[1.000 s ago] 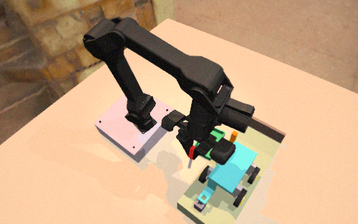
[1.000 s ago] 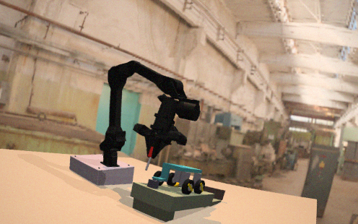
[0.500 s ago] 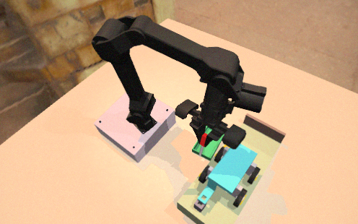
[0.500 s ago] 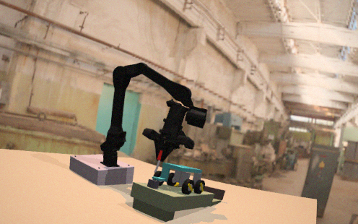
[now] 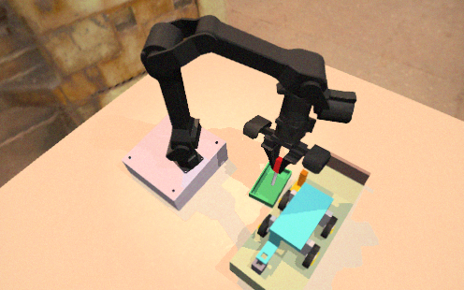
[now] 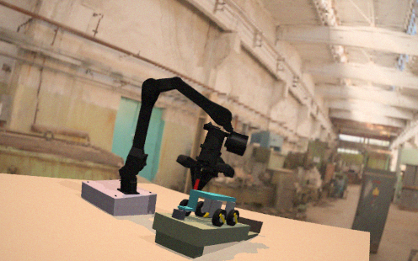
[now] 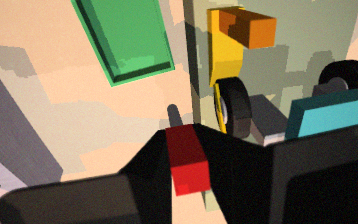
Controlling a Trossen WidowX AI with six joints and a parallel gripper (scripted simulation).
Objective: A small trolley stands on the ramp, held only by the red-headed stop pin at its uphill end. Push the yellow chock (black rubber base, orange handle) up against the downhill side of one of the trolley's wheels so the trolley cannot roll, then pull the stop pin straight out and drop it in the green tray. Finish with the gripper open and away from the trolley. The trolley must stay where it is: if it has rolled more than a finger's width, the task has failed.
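The yellow chock lies 50 mm ahead of my gripper tip, 30 mm to the left of it and 60 mm below it. Also, from my gripper tip: dark ramp lip: 70 mm ahead, 190 mm to the left, 110 mm below; then cyan trolley: 110 mm ahead, 50 mm to the right, 30 mm below; then red-headed stop pin: right at my gripper tip.
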